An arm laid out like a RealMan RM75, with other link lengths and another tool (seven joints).
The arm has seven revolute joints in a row. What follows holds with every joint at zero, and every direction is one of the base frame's.
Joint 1 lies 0.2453 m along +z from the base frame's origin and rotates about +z.
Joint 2 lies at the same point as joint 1 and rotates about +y.
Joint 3 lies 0.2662 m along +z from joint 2 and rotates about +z.
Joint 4 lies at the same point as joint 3 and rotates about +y.
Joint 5 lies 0.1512 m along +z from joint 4 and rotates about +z.
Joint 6 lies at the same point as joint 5 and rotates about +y.
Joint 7 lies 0.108 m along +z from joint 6 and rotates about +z.
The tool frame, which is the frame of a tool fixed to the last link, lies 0.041 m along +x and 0.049 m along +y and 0.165 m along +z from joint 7; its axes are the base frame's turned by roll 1.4, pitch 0 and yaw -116.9 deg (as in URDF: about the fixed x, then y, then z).
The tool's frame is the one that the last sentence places.
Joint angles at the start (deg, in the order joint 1, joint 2, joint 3, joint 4, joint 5, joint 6, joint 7):
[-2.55 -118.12 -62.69 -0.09 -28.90 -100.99 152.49]
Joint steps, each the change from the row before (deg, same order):
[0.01 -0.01 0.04 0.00 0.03 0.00 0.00]
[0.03 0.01 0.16 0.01 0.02 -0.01 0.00]
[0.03 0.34 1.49 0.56 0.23 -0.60 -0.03]
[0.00 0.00 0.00 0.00 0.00 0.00 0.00]
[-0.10 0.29 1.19 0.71 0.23 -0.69 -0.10]
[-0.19 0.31 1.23 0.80 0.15 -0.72 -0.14]
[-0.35 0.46 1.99 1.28 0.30 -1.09 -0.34]
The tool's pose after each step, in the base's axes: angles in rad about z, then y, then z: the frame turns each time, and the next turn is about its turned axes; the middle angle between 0 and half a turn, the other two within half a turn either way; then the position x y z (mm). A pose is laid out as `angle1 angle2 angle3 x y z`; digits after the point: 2 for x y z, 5 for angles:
1.37126 1.48114 1.71152 -250.77 268.74 84.89
1.37030 1.48391 1.71135 -250.56 268.51 84.22
1.35463 1.51097 1.71712 -247.92 266.08 79.34
1.35463 1.51097 1.71712 -247.92 266.08 79.34
1.33988 1.53403 1.72229 -245.48 263.92 75.48
1.32471 1.55723 1.72752 -243.08 261.93 71.90
1.30024 1.59626 1.73215 -239.22 258.71 65.82

